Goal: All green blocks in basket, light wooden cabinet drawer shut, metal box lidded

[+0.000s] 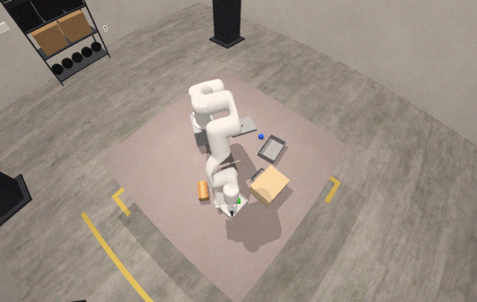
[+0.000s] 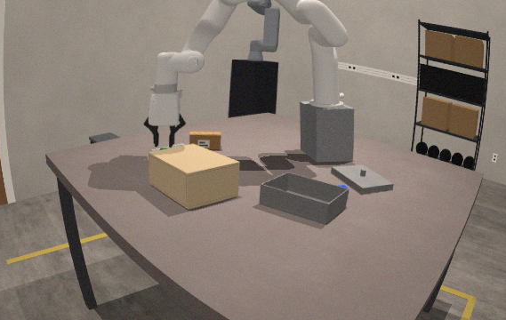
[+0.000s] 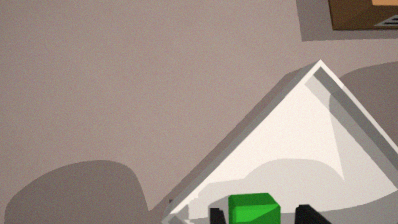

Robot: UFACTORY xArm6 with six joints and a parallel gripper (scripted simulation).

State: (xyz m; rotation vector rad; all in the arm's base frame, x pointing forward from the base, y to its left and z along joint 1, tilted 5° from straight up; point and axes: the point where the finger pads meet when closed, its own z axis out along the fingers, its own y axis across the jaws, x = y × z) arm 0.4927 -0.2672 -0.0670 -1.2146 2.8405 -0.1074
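Now: the grey metal lid 36 cm behind my hand, 51 cm to the left of it and 5 cm below it. From my hand the other things lie so: white basket (3 cm behind, 3 cm to the left, 5 cm below); then metal box (7 cm behind, 49 cm to the left, 4 cm below); then light wooden cabinet (7 cm ahead, 25 cm to the left, 2 cm below).
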